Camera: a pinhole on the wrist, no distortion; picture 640 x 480 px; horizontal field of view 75.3 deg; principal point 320.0 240.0 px. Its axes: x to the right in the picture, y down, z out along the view. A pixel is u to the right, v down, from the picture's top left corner.
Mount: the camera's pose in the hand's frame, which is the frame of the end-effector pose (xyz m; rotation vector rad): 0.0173 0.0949 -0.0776 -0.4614 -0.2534 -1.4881
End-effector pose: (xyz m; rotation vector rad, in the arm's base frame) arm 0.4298 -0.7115 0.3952 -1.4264 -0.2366 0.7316
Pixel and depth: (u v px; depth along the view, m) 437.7 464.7 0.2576
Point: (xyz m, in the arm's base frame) 0.4375 -0.4708 0.2312
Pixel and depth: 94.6 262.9 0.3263
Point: 0.2748 -0.5807 0.0222
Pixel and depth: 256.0 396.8 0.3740
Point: 0.3623 -0.4353 0.0771
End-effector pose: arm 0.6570 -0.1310 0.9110 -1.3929 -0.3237 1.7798
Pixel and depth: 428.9 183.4 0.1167
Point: 0.5659 -0.1803 0.8369
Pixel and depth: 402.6 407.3 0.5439
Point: 0.1590 0.0603 0.6938
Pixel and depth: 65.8 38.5 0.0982
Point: 0.5813 -0.2696 0.7997
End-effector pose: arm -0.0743 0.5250 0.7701 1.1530 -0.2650 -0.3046
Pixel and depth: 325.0 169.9 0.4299
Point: -0.1635 0.3615 1.1496
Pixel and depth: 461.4 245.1 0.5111
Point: -0.1296 0.1667 1.1013
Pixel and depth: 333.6 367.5 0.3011
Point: 0.0174 0.4000 1.0511
